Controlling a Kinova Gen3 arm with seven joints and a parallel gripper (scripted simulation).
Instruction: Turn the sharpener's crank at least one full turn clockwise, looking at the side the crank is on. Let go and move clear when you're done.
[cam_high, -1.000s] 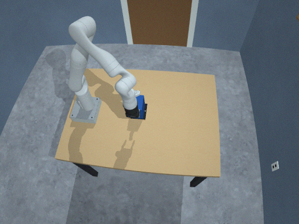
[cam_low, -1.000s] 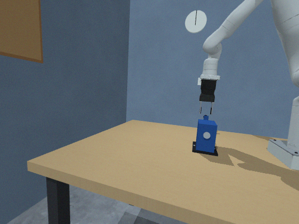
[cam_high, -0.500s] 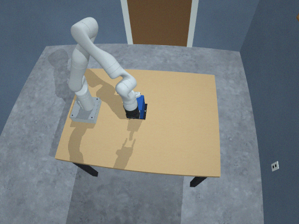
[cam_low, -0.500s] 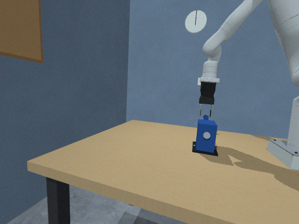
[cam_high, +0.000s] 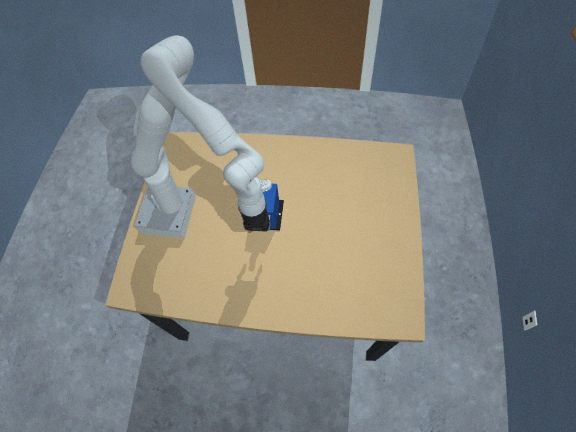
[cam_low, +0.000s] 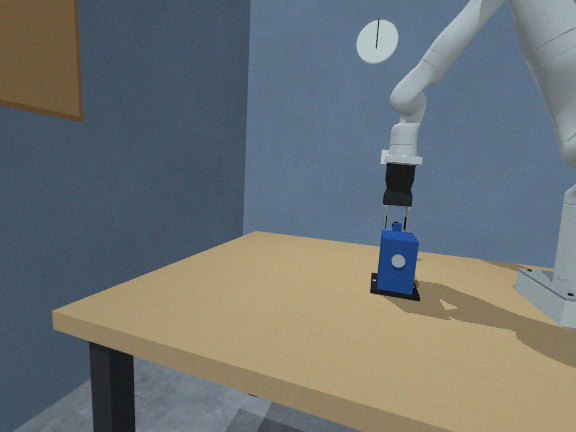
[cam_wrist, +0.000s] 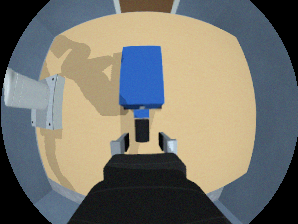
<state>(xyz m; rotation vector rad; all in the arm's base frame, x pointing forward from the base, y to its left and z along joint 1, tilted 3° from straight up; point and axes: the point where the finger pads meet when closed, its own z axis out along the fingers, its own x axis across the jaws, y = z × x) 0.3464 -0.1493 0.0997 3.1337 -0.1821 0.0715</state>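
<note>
The dark crank handle is 20 mm to the left of my hand and 10 mm below it.
</note>
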